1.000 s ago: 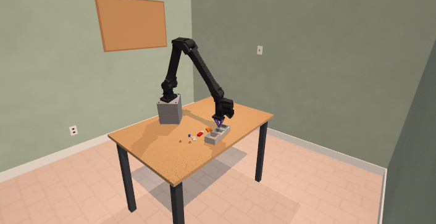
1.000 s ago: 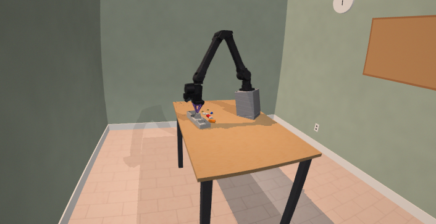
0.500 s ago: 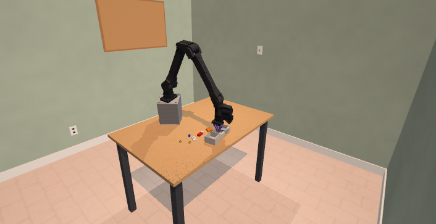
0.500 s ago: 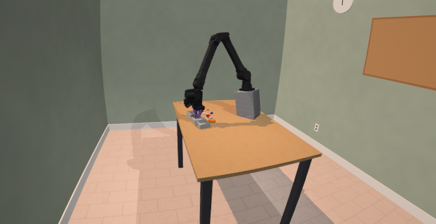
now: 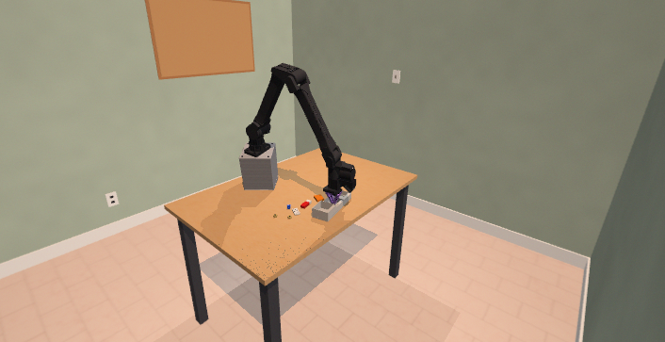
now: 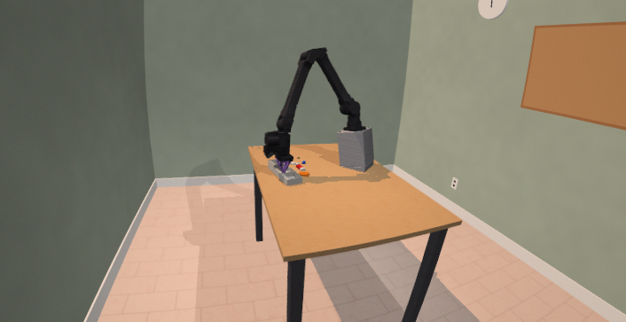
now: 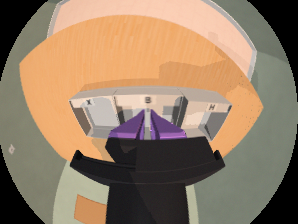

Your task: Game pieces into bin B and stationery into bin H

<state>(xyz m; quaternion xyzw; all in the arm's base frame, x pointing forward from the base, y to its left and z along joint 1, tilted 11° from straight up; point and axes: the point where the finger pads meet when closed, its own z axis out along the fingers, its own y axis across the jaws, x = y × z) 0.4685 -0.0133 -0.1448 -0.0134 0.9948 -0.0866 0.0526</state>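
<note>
Now: hand right at the grey bin row. Also, from my hand: red piece: 13 cm behind, 4 cm to the right, 2 cm below; then white domino: 13 cm behind, 13 cm to the right, 2 cm below; then orange block: 10 cm behind, 4 cm to the left, 2 cm below.
</note>
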